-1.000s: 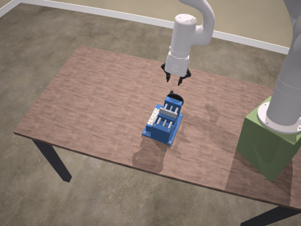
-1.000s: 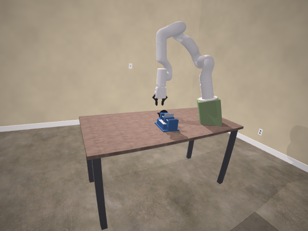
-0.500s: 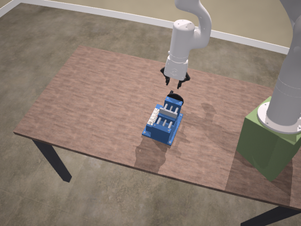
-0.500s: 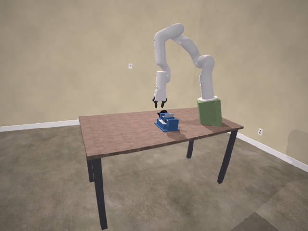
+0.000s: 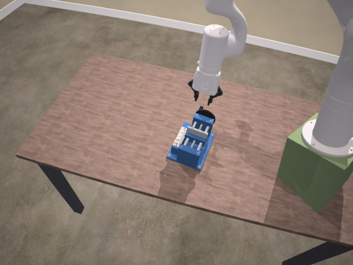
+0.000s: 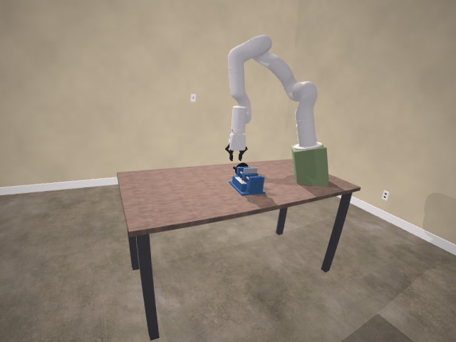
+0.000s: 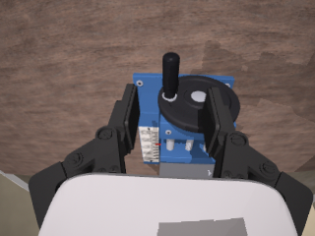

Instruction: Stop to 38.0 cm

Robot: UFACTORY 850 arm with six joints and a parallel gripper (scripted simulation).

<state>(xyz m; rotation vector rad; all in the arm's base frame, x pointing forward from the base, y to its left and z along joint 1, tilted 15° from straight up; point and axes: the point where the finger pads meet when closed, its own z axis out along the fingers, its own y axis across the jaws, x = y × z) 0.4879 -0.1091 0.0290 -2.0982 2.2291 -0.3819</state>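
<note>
Right now the black handwheel is 10 mm behind my hand, 20 mm to the left of it and 70 mm below it. Also, from my hand: grey stop block 10 mm behind, 160 mm to the left, 50 mm below.
</note>
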